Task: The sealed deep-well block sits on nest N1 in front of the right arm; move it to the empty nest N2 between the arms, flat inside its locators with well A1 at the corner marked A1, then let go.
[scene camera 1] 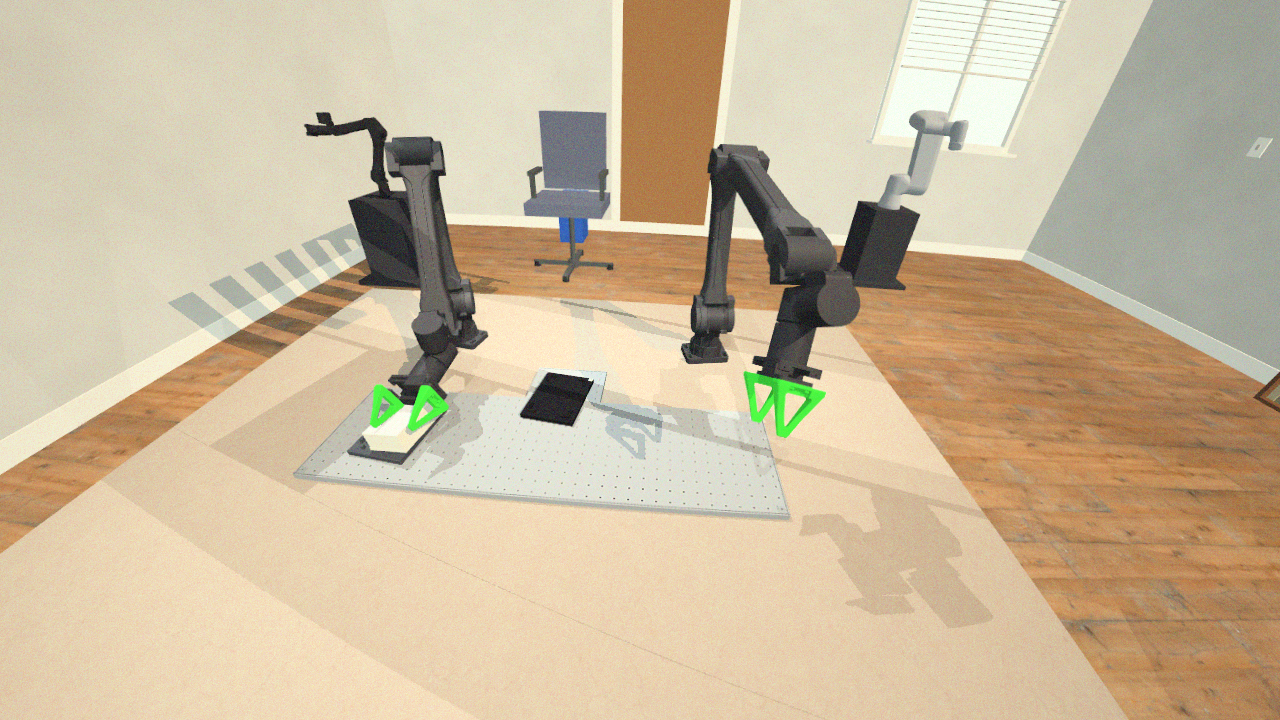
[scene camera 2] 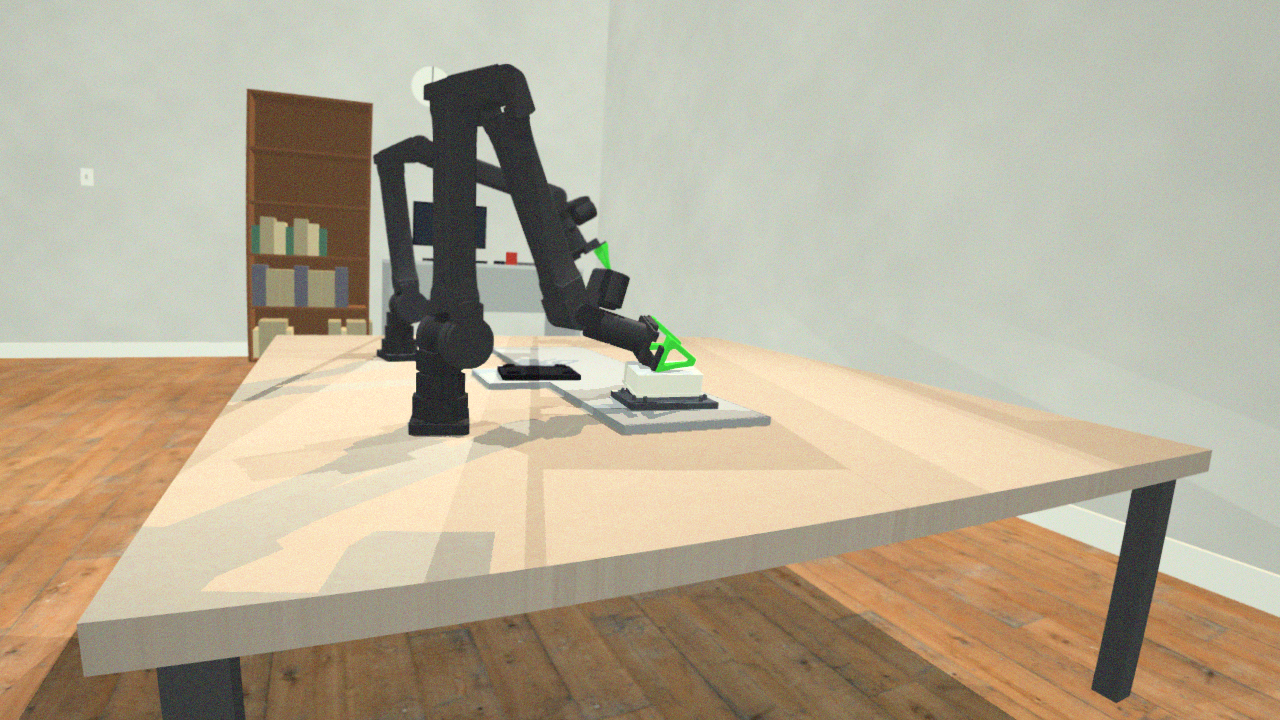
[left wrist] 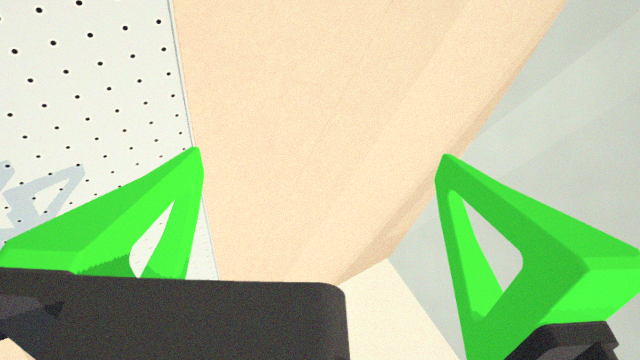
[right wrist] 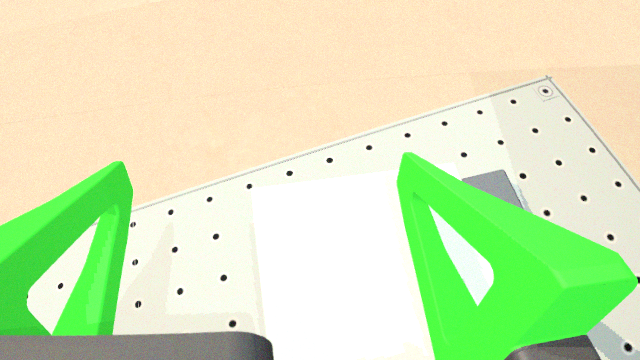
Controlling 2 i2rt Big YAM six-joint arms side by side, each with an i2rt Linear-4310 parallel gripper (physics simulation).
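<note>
The sealed block (scene camera 1: 389, 437) (scene camera 2: 664, 383) (right wrist: 335, 260) is white and sits on the dark nest N1 (scene camera 1: 380, 455) (scene camera 2: 666, 403) (right wrist: 492, 182). My right gripper (scene camera 1: 393, 427) (scene camera 2: 675, 365) (right wrist: 266, 170) is open, tilted, with its fingertips close to the block's top; in the right wrist view the block lies nearer the right-hand finger, which overlaps its edge. Whether the fingers touch it I cannot tell. The black nest N2 (scene camera 1: 556, 399) (scene camera 2: 538, 372) is empty. My left gripper (scene camera 1: 771, 428) (scene camera 2: 608, 265) (left wrist: 322, 162) is open and empty, raised away from both nests. The A1 marks are too small to read.
A perforated pale plate (scene camera 1: 626, 483) (scene camera 2: 698, 419) (left wrist: 100, 30) (right wrist: 197, 262) bears N1. N2 lies on a small pale plate (scene camera 1: 597, 380) (scene camera 2: 490, 379) at its back edge. Both stand on the wooden table (scene camera 1: 501, 608) (scene camera 2: 680, 501).
</note>
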